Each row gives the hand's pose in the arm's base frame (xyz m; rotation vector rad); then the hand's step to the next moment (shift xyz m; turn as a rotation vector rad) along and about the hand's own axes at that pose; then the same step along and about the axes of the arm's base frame.
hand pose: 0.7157 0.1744 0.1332 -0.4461 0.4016 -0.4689
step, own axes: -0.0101 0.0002 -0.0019 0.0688 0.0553 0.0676
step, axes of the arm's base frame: -0.0091 0.0047 0.0010 0.1064 0.0304 0.0105
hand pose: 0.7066 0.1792 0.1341 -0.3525 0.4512 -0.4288
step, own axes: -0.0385 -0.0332 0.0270 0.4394 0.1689 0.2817
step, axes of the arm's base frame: -0.0288 -0.0040 0.0497 0.5483 0.0027 0.0173
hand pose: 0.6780 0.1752 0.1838 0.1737 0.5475 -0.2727
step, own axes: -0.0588 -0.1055 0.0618 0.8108 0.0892 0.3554
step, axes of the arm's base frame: -0.0497 -0.1024 0.0739 0.8646 -0.1678 -0.1264
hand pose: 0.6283 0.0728 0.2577 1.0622 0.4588 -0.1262
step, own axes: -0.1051 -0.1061 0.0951 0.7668 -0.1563 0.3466
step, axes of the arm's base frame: -0.0994 -0.1465 -0.0035 0.7446 -0.2856 -0.3108
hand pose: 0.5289 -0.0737 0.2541 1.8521 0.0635 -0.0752
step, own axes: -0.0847 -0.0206 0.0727 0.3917 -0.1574 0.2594
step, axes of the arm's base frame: -0.0875 -0.0645 -0.0327 0.3724 -0.2034 -0.2559
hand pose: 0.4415 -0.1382 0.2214 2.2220 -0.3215 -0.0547
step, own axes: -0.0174 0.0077 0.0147 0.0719 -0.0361 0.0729
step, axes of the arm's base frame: -0.0206 -0.0115 -0.0044 0.0661 -0.0525 -0.0684
